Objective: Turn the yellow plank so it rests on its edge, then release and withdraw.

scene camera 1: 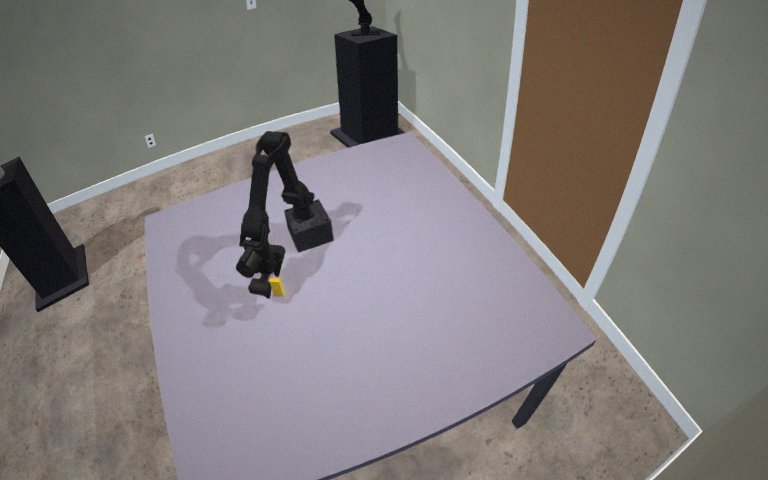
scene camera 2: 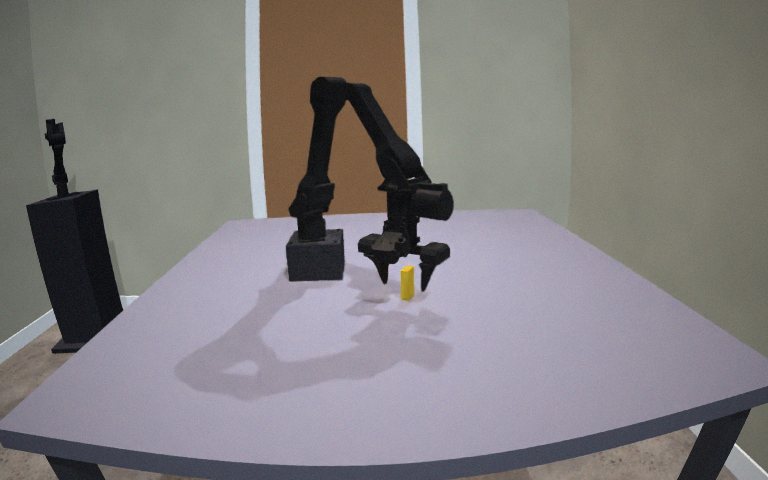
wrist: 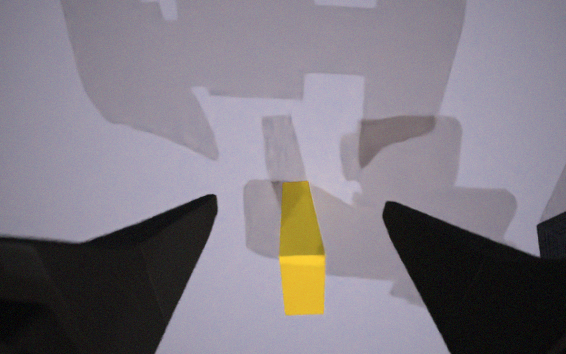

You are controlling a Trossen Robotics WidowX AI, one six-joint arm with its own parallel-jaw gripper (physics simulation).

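The yellow plank (scene camera 1: 276, 286) (scene camera 2: 407, 283) (wrist: 302, 250) stands upright on the table, tall and narrow in the scene camera 2 view. In the wrist view its top end and one side face show between the two fingers. My gripper (scene camera 2: 404, 286) (wrist: 300, 205) is open wide and points down, with a finger on each side of the plank and a gap on both sides. Neither finger touches the plank. In the scene camera 1 view the gripper's body hides one fingertip, and the plank shows beside it.
The grey-lilac table (scene camera 1: 385, 316) (scene camera 2: 317, 418) bears the arm's black base box (scene camera 1: 309, 226) (scene camera 2: 315, 255), behind the gripper. Shadows of the arm lie across the table. Black pedestals (scene camera 1: 367, 84) (scene camera 2: 73, 266) stand on the floor beyond the table's edges.
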